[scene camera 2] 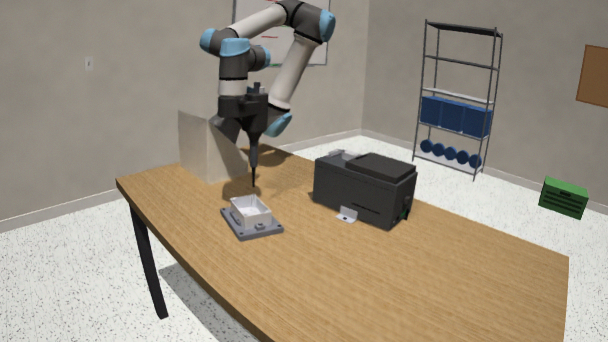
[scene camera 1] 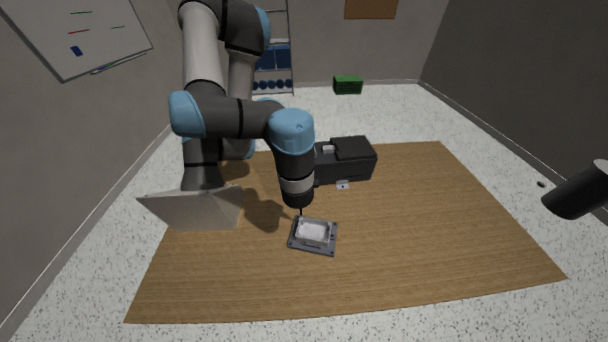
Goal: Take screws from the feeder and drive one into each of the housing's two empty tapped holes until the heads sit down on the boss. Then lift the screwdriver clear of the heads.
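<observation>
The light grey housing [scene camera 1: 314, 233] [scene camera 2: 257, 220], an open box, sits upright on a dark grey fixture plate [scene camera 1: 326, 250] [scene camera 2: 250, 233]. My screwdriver [scene camera 1: 301, 212] [scene camera 2: 253, 185] points straight down, its thin dark bit a little above the housing's back left corner as scene camera 1 shows it. A small gap shows between the tip and the housing in scene camera 2. Whether a screw is on the tip is too small to tell, and so are the tapped holes and any screw heads. The black feeder [scene camera 1: 350, 170] [scene camera 2: 355, 186] stands to the right of the screwdriver.
A small light bracket [scene camera 1: 342, 185] [scene camera 2: 346, 216] sits at the feeder's front foot. A beige angled panel [scene camera 1: 200, 212] [scene camera 2: 192, 150] stands at the left by the arm's base. A dark cylinder [scene camera 1: 575, 192] shows at the right. All the equipment stands on a wooden table [scene camera 1: 425, 240] [scene camera 2: 400, 280].
</observation>
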